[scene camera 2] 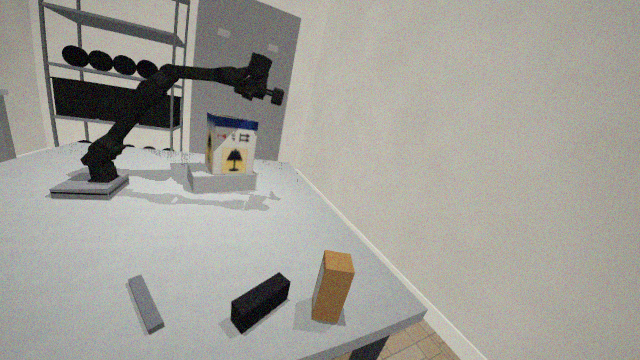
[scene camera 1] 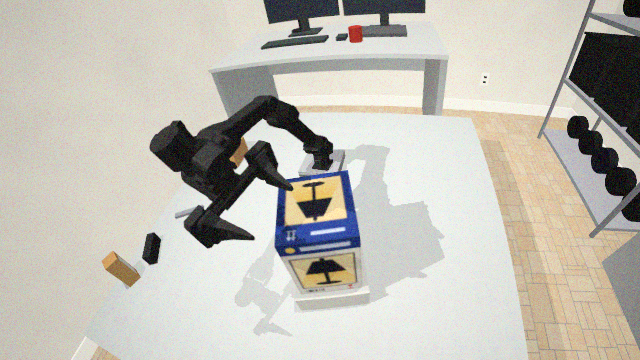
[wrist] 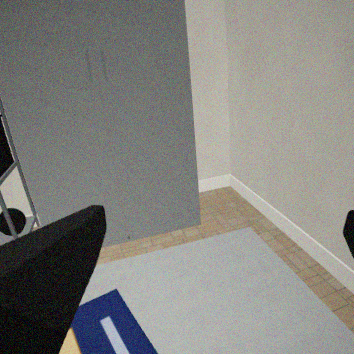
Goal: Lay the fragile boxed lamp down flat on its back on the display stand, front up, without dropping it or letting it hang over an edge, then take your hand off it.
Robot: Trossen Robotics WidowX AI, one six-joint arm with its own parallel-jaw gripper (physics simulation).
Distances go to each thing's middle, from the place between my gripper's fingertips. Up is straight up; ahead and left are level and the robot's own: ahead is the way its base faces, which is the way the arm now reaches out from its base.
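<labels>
There's a grey display stand [scene camera 1: 357, 296], and my hand is 14 cm beyond it, 1 cm to the left of it and 38 cm above it. Going by their middles, that stand is the nearest to my hand of the things named here. Counting from my hand, you'd find a black block [scene camera 2: 246, 310] 3 cm ahead, 66 cm to the right and 40 cm below, and a grey bar [scene camera 2: 152, 319] that's a good way behind, far to the right and far below.
</labels>
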